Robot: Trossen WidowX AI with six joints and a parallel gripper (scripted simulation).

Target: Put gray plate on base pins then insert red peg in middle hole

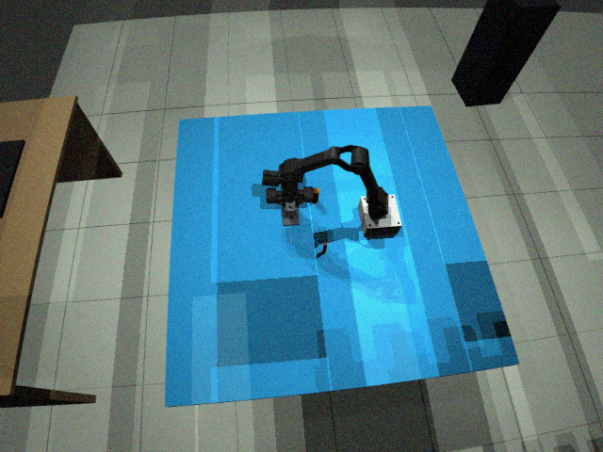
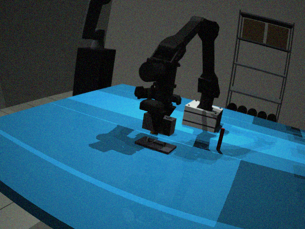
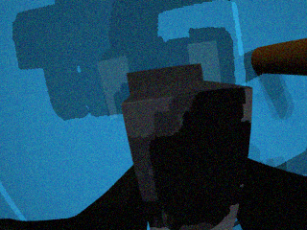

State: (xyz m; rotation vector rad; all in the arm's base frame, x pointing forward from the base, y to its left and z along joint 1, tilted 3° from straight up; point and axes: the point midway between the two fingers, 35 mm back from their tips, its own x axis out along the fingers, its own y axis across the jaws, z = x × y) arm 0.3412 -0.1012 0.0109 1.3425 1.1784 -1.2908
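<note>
Right now the dark base is 5 cm below my gripper tip. Also, from my gripper tip: gray plate: 3 cm above; then red peg: 20 cm to the left, 10 cm behind, 2 cm below; then orange cylinder: 12 cm behind, 4 cm to the right, 2 cm below.
</note>
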